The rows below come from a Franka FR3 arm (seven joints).
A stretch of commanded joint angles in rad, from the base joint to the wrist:
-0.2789, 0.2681, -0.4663, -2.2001, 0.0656, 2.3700, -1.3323
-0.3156, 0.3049, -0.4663, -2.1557, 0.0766, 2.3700, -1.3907
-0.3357, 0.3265, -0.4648, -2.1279, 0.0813, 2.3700, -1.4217
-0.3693, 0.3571, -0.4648, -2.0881, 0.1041, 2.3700, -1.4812
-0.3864, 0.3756, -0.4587, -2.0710, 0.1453, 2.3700, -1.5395
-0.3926, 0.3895, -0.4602, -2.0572, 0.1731, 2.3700, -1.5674
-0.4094, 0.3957, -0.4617, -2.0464, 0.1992, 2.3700, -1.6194
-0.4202, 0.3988, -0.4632, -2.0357, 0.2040, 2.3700, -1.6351
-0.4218, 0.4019, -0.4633, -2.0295, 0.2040, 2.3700, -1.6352
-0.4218, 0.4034, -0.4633, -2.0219, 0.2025, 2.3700, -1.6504
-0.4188, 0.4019, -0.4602, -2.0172, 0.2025, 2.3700, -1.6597
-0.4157, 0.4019, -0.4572, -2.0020, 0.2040, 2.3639, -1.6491
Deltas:
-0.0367, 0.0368, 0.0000, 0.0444, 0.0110, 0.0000, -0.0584
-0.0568, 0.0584, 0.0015, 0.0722, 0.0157, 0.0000, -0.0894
-0.0904, 0.0890, 0.0015, 0.1120, 0.0385, 0.0000, -0.1489
-0.1075, 0.1075, 0.0076, 0.1291, 0.0797, 0.0000, -0.2072
-0.1137, 0.1214, 0.0061, 0.1429, 0.1075, 0.0000, -0.2351
-0.1305, 0.1276, 0.0046, 0.1537, 0.1336, 0.0000, -0.2871
-0.1413, 0.1307, 0.0031, 0.1644, 0.1384, 0.0000, -0.3028
-0.1429, 0.1338, 0.0030, 0.1706, 0.1384, 0.0000, -0.3029
-0.1429, 0.1353, 0.0030, 0.1782, 0.1369, 0.0000, -0.3181
-0.1399, 0.1338, 0.0061, 0.1829, 0.1369, 0.0000, -0.3274
-0.1368, 0.1338, 0.0091, 0.1981, 0.1384, -0.0061, -0.3168

